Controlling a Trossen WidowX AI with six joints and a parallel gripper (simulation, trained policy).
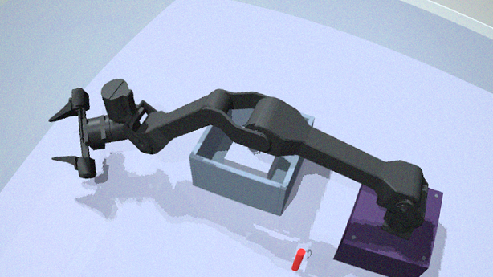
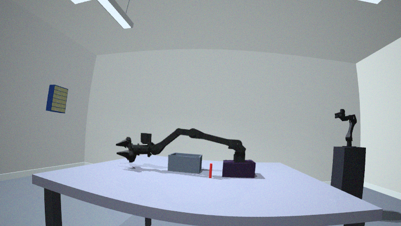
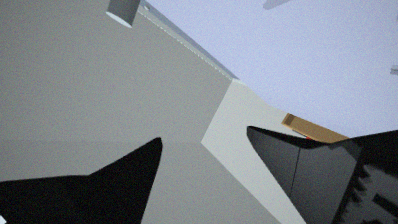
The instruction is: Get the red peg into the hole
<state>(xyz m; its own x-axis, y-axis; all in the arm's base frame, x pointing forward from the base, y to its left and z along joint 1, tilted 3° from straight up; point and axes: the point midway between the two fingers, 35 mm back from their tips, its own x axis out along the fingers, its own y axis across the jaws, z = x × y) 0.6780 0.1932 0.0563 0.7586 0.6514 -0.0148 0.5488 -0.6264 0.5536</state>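
Right now the red peg is 560 mm behind my gripper tip, 70 mm to the right of it and 70 mm below it. Also, from my gripper tip: pale plate 370 mm behind, 240 mm to the right, 60 mm below; grey box 370 mm behind, 240 mm to the right, 80 mm below.
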